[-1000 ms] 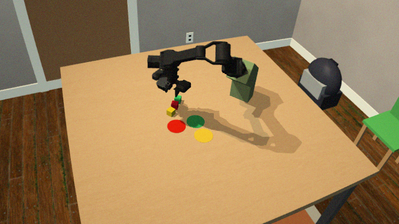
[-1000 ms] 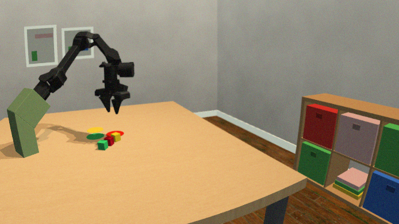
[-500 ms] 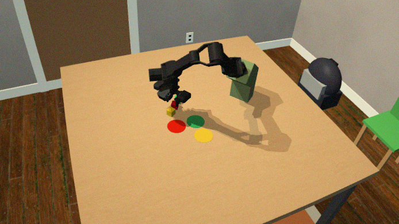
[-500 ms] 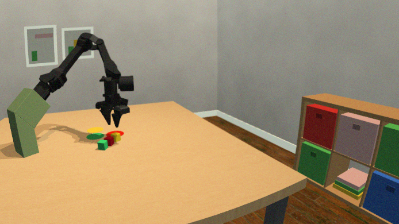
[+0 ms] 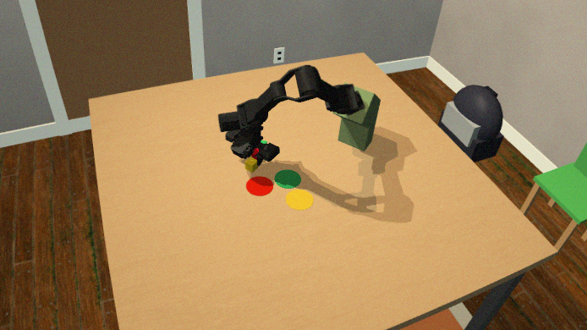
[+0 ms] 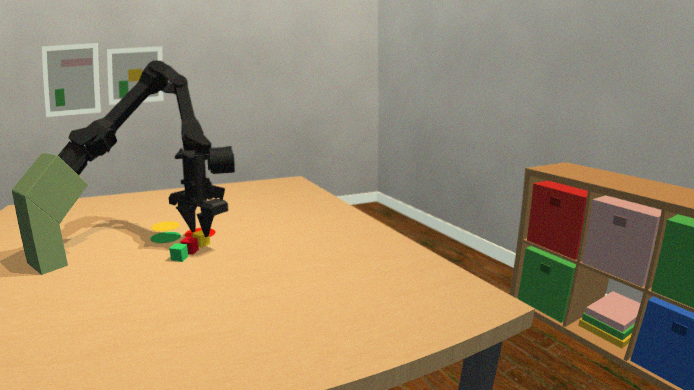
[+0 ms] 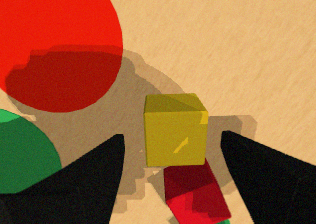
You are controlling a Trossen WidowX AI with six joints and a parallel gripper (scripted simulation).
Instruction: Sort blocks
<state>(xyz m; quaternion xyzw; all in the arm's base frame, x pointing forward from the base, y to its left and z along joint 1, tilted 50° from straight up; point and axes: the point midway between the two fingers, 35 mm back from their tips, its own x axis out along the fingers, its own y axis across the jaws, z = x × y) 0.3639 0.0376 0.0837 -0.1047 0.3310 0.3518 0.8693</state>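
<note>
Right now my hand is 5 cm above the yellow block. Round my hand: red block 5 cm to the right, 5 cm below, 2 cm behind; then red circle 8 cm to the left, 6 cm below, 3 cm behind; then green block 9 cm to the right, 5 cm below, 3 cm behind.
</note>
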